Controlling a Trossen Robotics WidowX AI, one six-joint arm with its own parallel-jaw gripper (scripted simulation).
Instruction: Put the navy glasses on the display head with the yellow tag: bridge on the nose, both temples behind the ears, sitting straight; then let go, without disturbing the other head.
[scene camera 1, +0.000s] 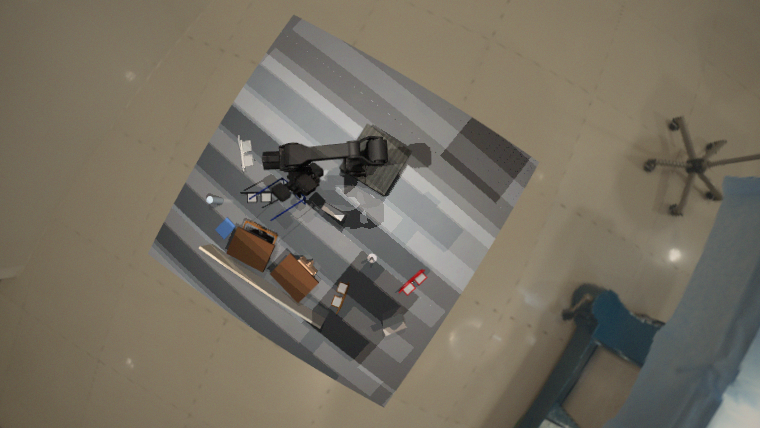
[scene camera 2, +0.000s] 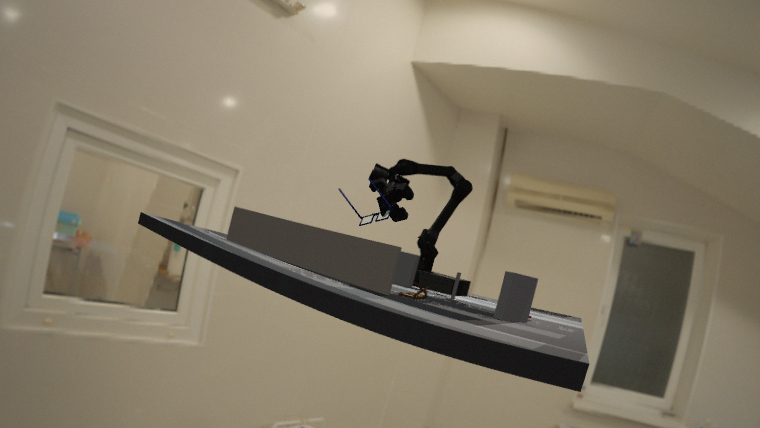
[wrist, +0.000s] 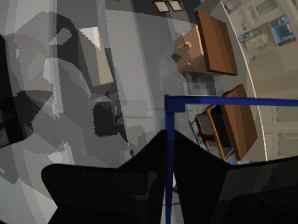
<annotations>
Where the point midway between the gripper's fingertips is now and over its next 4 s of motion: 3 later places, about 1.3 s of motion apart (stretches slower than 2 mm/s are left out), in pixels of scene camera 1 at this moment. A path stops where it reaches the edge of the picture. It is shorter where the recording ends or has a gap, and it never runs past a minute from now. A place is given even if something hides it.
The gripper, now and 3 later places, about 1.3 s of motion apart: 300, 197; 307, 198; 321, 223; 344, 240
</annotations>
